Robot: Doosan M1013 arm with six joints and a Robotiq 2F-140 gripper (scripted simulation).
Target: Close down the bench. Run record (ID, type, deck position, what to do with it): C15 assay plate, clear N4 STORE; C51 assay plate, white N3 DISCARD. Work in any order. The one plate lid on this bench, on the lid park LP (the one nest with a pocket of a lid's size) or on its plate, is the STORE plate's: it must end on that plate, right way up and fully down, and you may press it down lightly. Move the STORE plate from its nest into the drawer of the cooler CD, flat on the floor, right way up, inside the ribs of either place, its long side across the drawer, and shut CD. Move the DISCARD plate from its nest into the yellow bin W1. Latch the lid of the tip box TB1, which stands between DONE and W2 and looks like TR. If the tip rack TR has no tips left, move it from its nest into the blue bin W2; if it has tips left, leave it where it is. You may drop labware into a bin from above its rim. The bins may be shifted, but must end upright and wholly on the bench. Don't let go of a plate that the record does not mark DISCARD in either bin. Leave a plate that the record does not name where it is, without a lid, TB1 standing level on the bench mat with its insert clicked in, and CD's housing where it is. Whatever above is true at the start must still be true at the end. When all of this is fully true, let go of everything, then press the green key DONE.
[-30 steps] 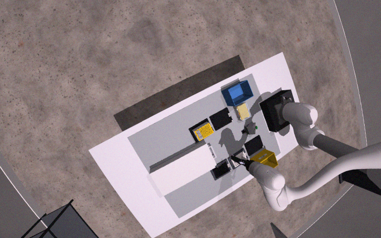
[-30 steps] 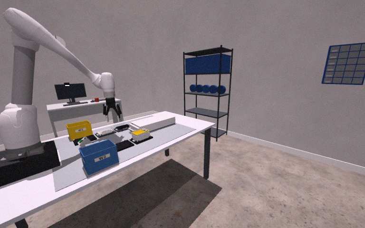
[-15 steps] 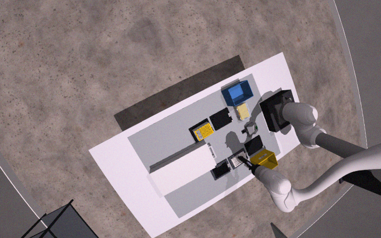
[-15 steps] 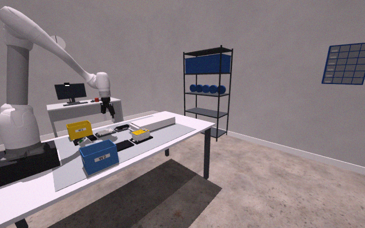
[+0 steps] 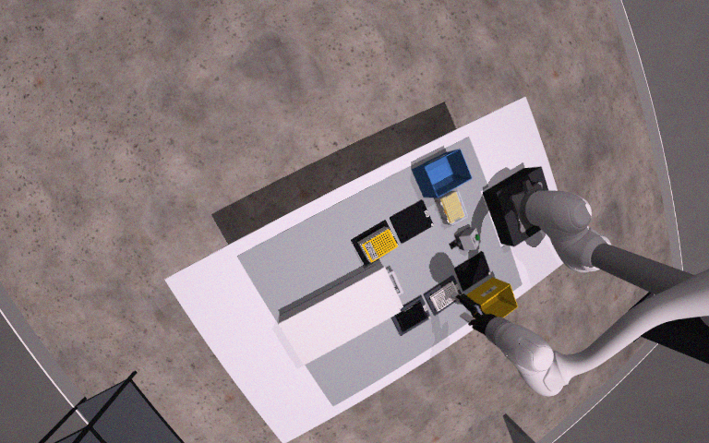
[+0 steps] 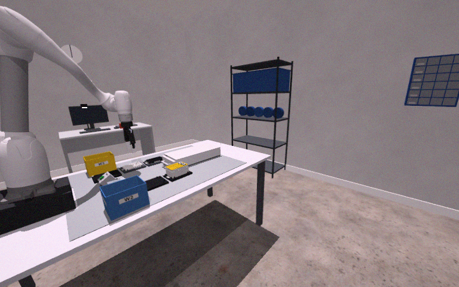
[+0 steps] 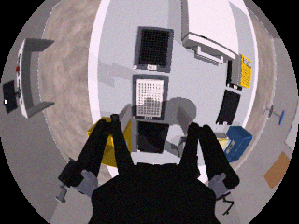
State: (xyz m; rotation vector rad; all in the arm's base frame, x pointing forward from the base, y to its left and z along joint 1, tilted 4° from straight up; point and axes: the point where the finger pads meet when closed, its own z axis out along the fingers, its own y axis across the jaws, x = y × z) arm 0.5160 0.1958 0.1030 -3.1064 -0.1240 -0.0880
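The white plate lies 140 mm below my hand, 20 mm to the left of it and 10 mm behind it. Also, from my hand: green key DONE: 230 mm behind, 180 mm to the right, 100 mm below; yellow bin W1: 200 mm behind, 140 mm to the left, 130 mm below; dark gridded plate: 170 mm ahead, 140 mm below, 20 mm to the left.
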